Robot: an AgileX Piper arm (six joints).
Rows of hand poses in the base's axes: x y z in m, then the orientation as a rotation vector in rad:
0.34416 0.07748 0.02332 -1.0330 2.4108 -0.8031
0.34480 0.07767 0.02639 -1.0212 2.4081 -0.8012
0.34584 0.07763 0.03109 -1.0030 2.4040 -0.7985
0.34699 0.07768 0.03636 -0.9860 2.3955 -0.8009
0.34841 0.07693 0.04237 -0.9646 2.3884 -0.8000
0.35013 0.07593 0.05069 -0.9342 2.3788 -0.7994
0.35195 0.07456 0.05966 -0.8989 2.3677 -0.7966
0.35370 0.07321 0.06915 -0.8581 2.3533 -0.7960
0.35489 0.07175 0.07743 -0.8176 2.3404 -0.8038
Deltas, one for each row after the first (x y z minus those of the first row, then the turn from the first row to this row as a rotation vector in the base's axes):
0.00064 0.00019 0.00307 0.0047 -0.0079 -0.0044
0.00168 0.00015 0.00777 0.0117 -0.0199 -0.0115
0.00283 0.00020 0.01304 0.0151 -0.0351 -0.0169
0.00425 -0.00055 0.01905 0.0219 -0.0511 -0.0247
0.00597 -0.00155 0.02737 0.0309 -0.0733 -0.0364
0.00779 -0.00292 0.03634 0.0428 -0.0989 -0.0499
0.00954 -0.00427 0.04583 0.0548 -0.1296 -0.0656
0.01073 -0.00573 0.05411 0.0602 -0.1590 -0.0842

